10 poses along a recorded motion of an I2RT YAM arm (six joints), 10 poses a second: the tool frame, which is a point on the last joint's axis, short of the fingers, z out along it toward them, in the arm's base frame.
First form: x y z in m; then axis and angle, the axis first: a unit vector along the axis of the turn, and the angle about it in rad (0 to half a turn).
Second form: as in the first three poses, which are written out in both.
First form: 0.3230 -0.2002 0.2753 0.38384 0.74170 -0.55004 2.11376
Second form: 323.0 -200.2 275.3 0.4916 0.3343 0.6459 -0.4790
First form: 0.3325 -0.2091 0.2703 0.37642 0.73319 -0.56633 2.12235
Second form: 332.5 -209.1 270.3 0.4878 0.3286 0.6400 -0.4944
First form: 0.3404 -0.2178 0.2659 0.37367 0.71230 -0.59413 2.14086
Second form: 340.4 -217.8 265.9 0.4797 0.3279 0.6250 -0.5213
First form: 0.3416 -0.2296 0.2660 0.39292 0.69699 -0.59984 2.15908
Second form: 341.6 -229.6 266.0 0.4717 0.3465 0.6146 -0.5289
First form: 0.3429 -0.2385 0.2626 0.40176 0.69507 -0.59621 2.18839
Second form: 342.9 -238.5 262.6 0.4588 0.3570 0.6176 -0.5298
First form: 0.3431 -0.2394 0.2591 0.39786 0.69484 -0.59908 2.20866
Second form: 343.1 -239.4 259.1 0.4497 0.3554 0.6206 -0.5351
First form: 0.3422 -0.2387 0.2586 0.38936 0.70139 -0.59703 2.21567
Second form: 342.2 -238.7 258.6 0.4466 0.3484 0.6276 -0.5342
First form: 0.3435 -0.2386 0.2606 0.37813 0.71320 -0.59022 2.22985
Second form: 343.5 -238.6 260.6 0.4402 0.3395 0.6404 -0.5299
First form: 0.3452 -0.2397 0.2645 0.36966 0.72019 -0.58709 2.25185
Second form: 345.2 -239.7 264.5 0.4303 0.3337 0.6501 -0.5299
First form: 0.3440 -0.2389 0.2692 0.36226 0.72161 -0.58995 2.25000
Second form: 344.0 -238.9 269.2 0.4312 0.3269 0.6511 -0.5323
